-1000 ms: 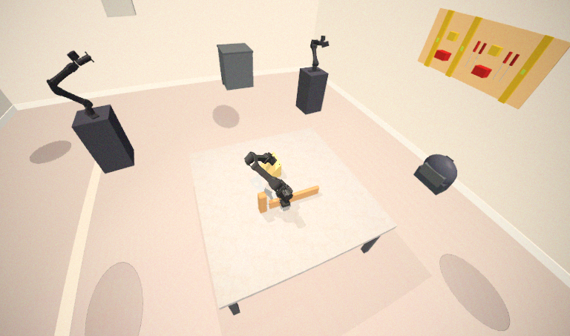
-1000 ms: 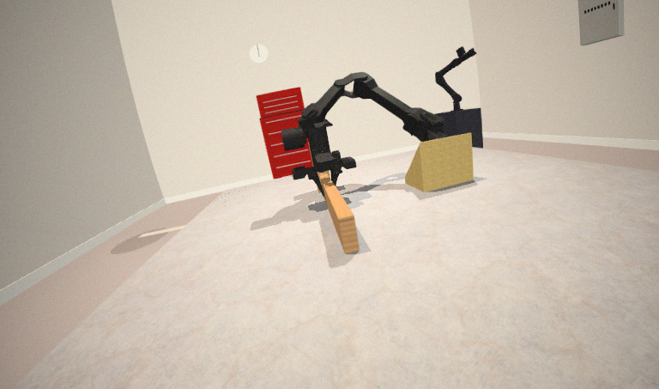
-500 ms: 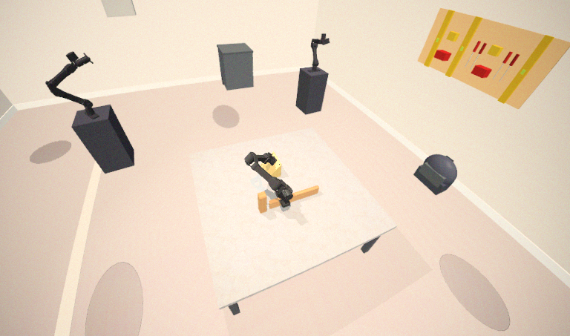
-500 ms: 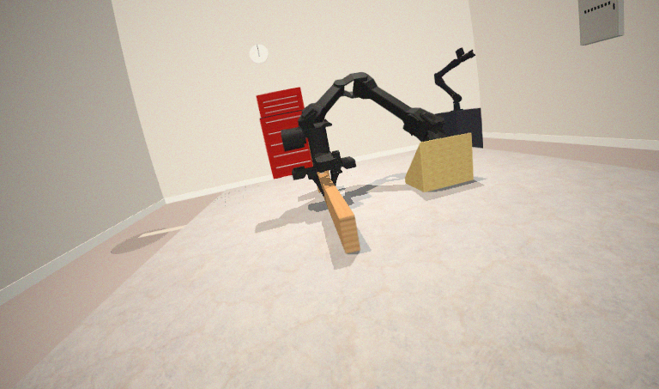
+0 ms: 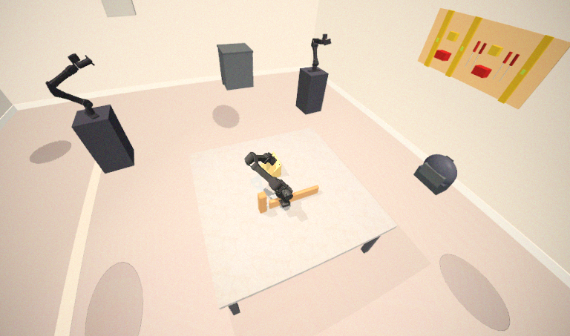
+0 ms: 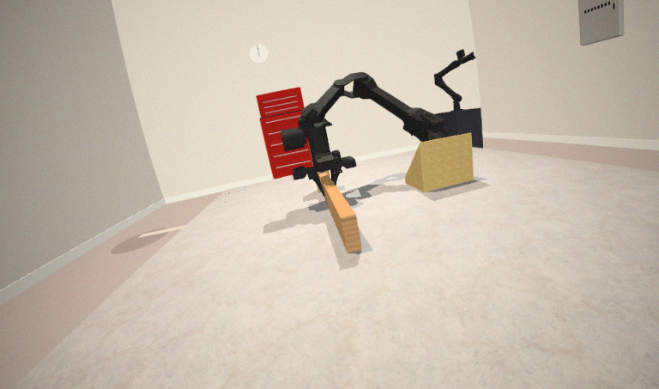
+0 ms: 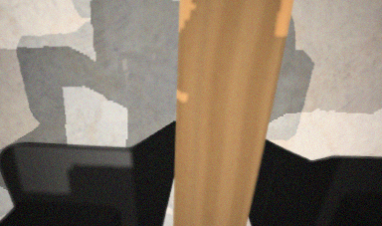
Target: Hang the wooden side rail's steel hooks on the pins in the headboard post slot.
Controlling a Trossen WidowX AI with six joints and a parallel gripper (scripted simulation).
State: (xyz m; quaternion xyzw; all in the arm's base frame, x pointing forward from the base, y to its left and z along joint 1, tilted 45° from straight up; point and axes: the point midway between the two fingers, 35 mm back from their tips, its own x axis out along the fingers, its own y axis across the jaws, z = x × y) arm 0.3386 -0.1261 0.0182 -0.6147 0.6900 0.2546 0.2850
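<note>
Now: the headboard post 14 cm to the right of my gripper tip, 6 cm above it and 1 cm behind it.
</note>
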